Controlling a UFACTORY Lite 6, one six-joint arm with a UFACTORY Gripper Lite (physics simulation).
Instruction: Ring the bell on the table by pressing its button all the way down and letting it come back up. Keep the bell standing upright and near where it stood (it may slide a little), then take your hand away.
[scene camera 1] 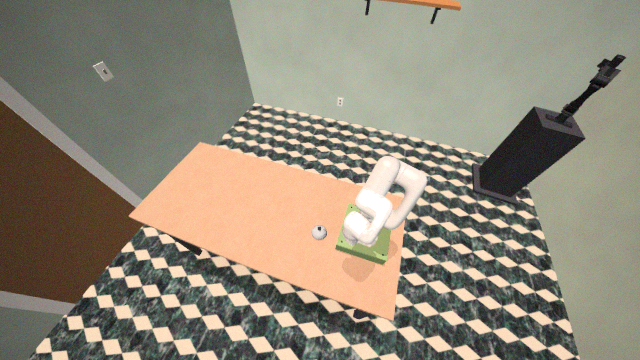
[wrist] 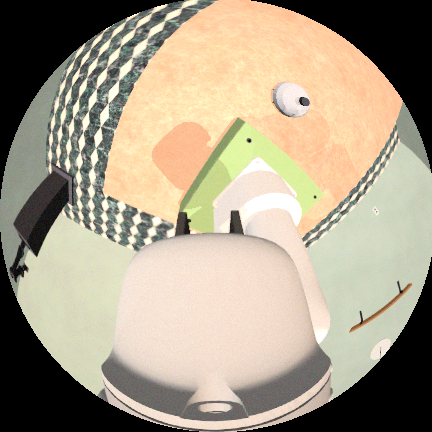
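Where they show: end effector, tool point: [wrist: 209,236]; arm's base, origin of the base link: [wrist: 257,196].
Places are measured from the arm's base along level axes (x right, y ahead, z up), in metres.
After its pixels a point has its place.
The bell [scene camera 1: 319,233] {x -0.085, y 0.197, z -0.033 m} [wrist: 289,99] {x -0.080, y 0.190, z -0.033 m}, a small pale grey dome with a black button [scene camera 1: 319,228] {x -0.069, y 0.204, z -0.008 m} [wrist: 304,101] {x -0.068, y 0.203, z -0.008 m} on top, stands upright on the orange table [scene camera 1: 240,200] {x -0.068, y 0.727, z -0.075 m} [wrist: 200,85] {x -0.215, y 0.105, z -0.074 m}. The button sticks up from the dome. My gripper [wrist: 210,219] {x -0.146, y 0.038, z 0.193 m} is open, its two dark fingers apart with nothing between them. In the scene view the wrist end of the arm is over the green base plate, to the right of the bell and apart from it; the fingers cannot be made out there.
The green base plate [scene camera 1: 384,241] {x -0.008, y -0.125, z 0.000 m} [wrist: 282,157] {x -0.024, y 0.091, z 0.000 m} under the white arm [scene camera 1: 382,177] {x -0.044, y 0.005, z 0.494 m} [wrist: 285,240] {x -0.028, y 0.029, z 0.142 m} lies right of the bell. A dark pedestal [scene camera 1: 525,155] [wrist: 42,212] stands on the floor beyond the table. An orange shelf [scene camera 1: 420,4] [wrist: 382,309] is on the wall.
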